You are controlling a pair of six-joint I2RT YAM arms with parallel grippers.
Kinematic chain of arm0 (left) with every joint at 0, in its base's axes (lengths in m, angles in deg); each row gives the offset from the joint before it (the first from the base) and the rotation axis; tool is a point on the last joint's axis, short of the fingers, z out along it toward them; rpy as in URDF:
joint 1: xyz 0 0 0.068 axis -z
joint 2: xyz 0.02 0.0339 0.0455 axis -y
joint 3: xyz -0.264 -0.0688 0 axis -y
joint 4: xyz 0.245 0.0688 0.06 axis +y
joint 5: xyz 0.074 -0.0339 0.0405 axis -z
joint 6: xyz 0.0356 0 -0.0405 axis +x
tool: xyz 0 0 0 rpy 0 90 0
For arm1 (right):
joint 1: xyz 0 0 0.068 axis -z
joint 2: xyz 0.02 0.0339 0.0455 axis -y
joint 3: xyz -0.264 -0.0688 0 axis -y
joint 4: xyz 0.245 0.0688 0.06 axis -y
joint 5: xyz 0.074 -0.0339 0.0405 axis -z
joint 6: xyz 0.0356 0 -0.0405 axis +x
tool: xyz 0 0 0 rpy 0 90 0
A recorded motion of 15 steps. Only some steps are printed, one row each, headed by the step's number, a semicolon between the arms.
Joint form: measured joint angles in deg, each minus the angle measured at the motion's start. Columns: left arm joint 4, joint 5, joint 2, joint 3, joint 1, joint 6; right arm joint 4, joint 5, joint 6, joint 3, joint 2, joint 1.
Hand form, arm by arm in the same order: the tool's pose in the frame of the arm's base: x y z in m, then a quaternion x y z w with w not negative. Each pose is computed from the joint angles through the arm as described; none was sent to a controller.
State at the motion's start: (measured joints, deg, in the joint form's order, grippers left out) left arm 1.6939 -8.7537 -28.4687 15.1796 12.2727 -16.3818; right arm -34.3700 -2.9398 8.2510 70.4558 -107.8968 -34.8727
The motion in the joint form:
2: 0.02 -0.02 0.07 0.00 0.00 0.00; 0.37 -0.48 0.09 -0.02 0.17 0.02
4: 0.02 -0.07 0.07 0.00 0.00 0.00; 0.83 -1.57 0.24 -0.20 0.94 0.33
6: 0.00 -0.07 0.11 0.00 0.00 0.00; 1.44 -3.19 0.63 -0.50 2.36 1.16
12: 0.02 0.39 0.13 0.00 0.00 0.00; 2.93 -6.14 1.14 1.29 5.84 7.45
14: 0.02 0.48 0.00 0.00 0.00 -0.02; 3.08 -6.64 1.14 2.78 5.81 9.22
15: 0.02 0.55 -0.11 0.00 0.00 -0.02; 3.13 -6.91 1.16 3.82 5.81 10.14
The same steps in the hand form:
2: 0.1433 -0.0256 0.2133 -0.07492 0.78850 -0.09155 0.60356; 0.2998 0.2113 0.1605 -0.23087 0.95887 0.08718 0.14023
4: 0.1433 -0.0256 0.2133 -0.07518 0.78846 -0.09121 0.60362; 0.3001 0.2100 0.1647 -0.22845 0.95756 0.09894 0.14528
6: 0.1433 -0.0256 0.2134 -0.07520 0.78814 -0.09133 0.60402; 0.3015 0.2057 0.1723 -0.22067 0.95598 0.11656 0.15437
12: 0.1432 -0.0259 0.2134 -0.07277 0.78847 -0.09445 0.60341; 0.3246 0.1747 0.2037 -0.17057 0.95175 0.14965 0.20658
14: 0.1434 -0.0260 0.2131 -0.07239 0.78921 -0.09490 0.60242; 0.3338 0.1669 0.2114 -0.15748 0.95015 0.15423 0.22053
15: 0.1436 -0.0260 0.2129 -0.07199 0.78984 -0.09515 0.60160; 0.3390 0.1629 0.2169 -0.15070 0.94857 0.15713 0.22982

